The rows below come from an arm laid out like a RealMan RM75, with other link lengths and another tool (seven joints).
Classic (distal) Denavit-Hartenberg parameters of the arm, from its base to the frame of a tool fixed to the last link. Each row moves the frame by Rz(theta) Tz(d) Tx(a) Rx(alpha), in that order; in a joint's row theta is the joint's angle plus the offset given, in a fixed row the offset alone. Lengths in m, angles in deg.
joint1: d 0.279, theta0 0, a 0, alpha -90
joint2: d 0, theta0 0, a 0, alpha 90
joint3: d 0.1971, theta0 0, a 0, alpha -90
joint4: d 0, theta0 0, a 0, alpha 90
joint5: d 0.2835, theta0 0, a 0, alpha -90
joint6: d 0, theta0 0, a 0, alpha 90
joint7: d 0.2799, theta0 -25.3, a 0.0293, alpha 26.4
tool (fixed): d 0.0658, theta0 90, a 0, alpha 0
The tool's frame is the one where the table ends.
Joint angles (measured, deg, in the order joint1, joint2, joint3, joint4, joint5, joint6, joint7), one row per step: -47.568, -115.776, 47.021, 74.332, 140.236, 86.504, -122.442; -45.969, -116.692, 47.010, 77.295, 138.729, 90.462, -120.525; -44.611, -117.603, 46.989, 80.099, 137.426, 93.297, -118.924; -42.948, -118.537, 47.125, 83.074, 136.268, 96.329, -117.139; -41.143, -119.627, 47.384, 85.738, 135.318, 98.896, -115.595; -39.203, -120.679, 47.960, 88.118, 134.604, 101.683, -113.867; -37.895, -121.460, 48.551, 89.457, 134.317, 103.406, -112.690; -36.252, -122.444, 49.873, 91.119, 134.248, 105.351, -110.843; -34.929, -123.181, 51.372, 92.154, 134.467, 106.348, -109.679; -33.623, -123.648, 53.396, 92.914, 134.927, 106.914, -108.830
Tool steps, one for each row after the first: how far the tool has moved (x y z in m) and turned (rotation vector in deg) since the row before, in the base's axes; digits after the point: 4 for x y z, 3 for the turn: 0.0060, -0.0205, -0.0068, -2.763, 0.234, -2.218; 0.0074, -0.0155, -0.0029, -1.675, 0.096, -2.212; 0.0045, -0.0174, -0.0032, -1.802, 0.489, -2.233; 0.0017, -0.0165, -0.0046, -1.682, 0.363, -1.725; -0.0013, -0.0187, -0.0075, -2.218, 0.766, -1.639; -0.0019, -0.0128, -0.0069, -1.670, 0.585, -0.983; -0.0020, -0.0162, -0.0105, -2.240, 1.269, -1.760; -0.0028, -0.0112, -0.0096, -1.678, 1.130, -1.071; -0.0043, -0.0097, -0.0104, -1.618, 1.481, -0.829
